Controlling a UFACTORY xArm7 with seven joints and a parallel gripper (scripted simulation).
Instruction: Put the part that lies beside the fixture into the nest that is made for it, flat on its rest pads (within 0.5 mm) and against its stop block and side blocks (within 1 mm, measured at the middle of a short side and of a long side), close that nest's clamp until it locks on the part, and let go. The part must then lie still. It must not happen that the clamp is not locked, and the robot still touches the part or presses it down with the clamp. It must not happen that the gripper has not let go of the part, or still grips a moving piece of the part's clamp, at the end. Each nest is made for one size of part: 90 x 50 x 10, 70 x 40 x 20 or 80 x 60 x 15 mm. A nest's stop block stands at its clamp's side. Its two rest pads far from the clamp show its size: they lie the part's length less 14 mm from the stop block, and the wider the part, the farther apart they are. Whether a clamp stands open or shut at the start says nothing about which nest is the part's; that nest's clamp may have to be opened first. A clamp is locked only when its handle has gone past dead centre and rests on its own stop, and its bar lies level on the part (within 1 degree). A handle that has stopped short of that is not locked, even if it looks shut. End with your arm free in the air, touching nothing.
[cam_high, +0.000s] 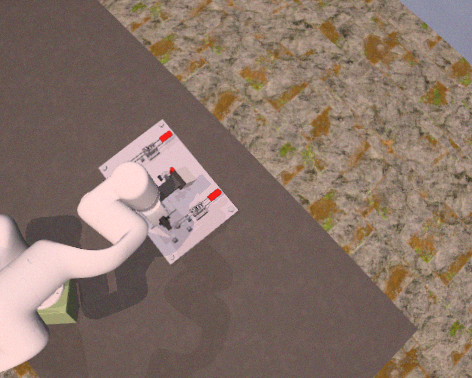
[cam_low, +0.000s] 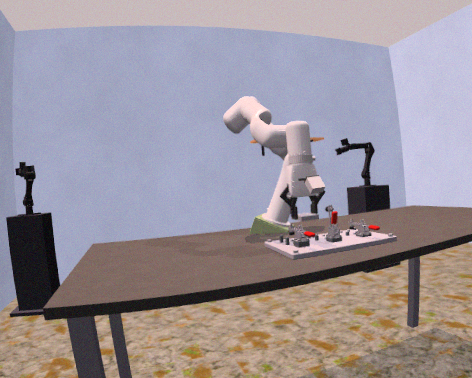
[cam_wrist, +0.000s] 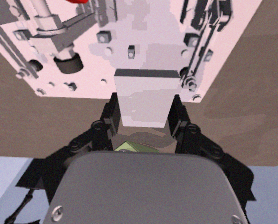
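My gripper is now 90 mm above the fixture plate, 60 mm short of it and 50 mm to the right of it. Also, from my hand: toggle clamp: 80 mm ahead, 60 mm to the right, 50 mm below; pale grey block part: 10 mm below.
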